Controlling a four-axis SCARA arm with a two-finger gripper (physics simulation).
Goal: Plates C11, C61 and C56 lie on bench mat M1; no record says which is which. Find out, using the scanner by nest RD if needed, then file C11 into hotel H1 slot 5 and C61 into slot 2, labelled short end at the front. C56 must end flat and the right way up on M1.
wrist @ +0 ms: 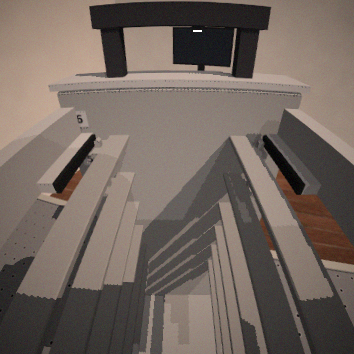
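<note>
My gripper is open. Its two pale fingers with black pads stand at the left and right, wide apart, with no plate between them. They are at the upper part of a grey slotted hotel, close to its upper side ledges. A label reading 6 is on the hotel's left side, and a digit below it is partly hidden behind the left finger. Pairs of ledges step down below the fingers. A pale flat surface shows at the bottom of the shaft; I cannot tell what it is. Plates C11, C61 and C56 cannot be identified in this view.
A black handle-like frame stands above the hotel's far top edge. A dark screen is behind it. Brown wood and a light perforated surface show outside the ledges. The hotel's side walls stand close outside both fingers.
</note>
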